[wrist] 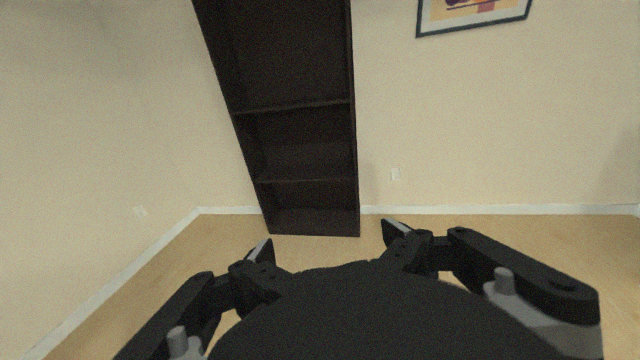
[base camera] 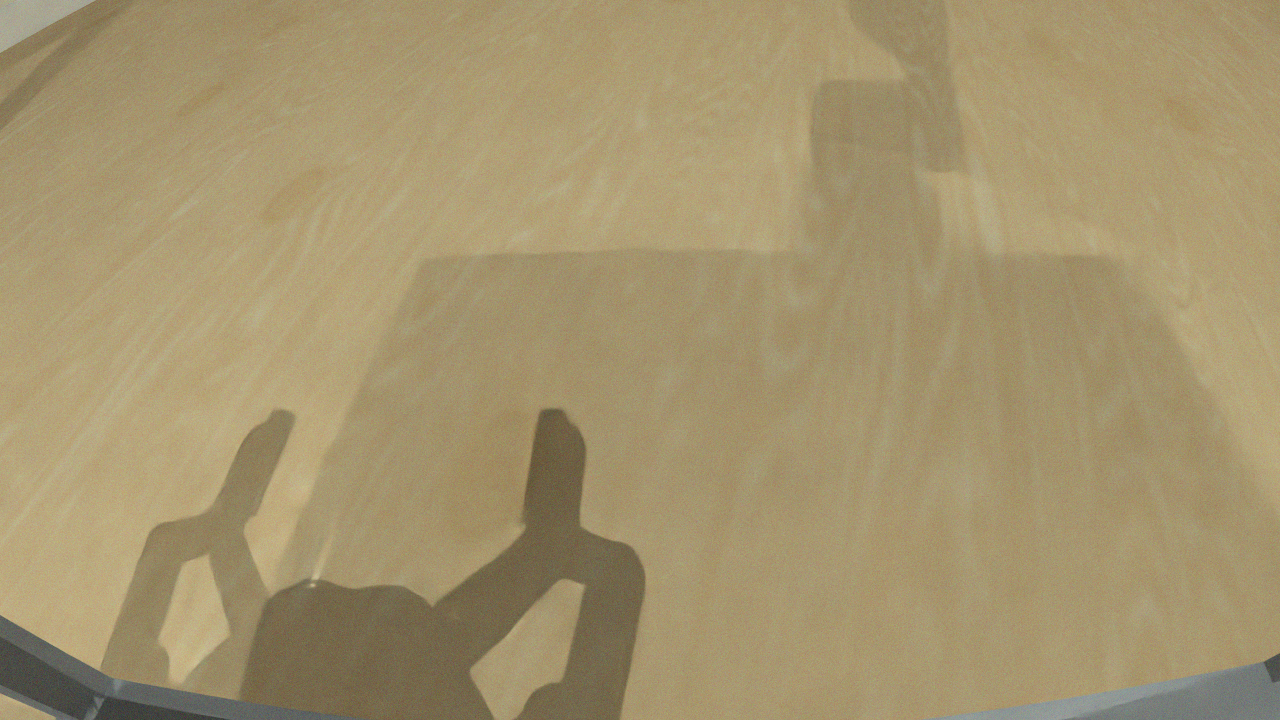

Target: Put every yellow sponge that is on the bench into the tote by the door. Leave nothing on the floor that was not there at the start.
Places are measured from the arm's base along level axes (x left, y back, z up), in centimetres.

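Pixels of known places: gripper, fingertip midpoint: (wrist: 328, 240).
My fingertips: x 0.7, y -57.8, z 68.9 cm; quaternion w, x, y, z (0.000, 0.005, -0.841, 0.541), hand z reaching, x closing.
Observation:
Behind a point stands the place of what it marks.
My gripper (wrist: 328, 240) @(x 0.7, y -57.8, z 68.9 cm) is open, with its two fingertips wide apart and no object between them. In the wrist view it is held up in front of a dark bookshelf and a wall. In the base camera view the gripper's shadow falls on the floor at the lower left, with its two fingers spread. The yellow sponges, the bench, the tote and the door do not show in either view.
A tall dark bookshelf (wrist: 354, 150) @(x -26.2, y -164.2, z 35.2 cm) stands against the wall near the room's corner. A framed picture (wrist: 474, 26) @(x -99.5, y -174.9, z 92.6 cm) hangs on the wall to its right. A white baseboard (wrist: 480, 209) @(x -129.8, y -167.9, z -34.8 cm) runs along the wall. The wooden floor (base camera: 716, 537) @(x -1.9, y -28.6, z -39.7 cm) (wrist: 200, 250) @(x 109.5, y -179.0, z -39.6 cm) carries the robot's shadow.

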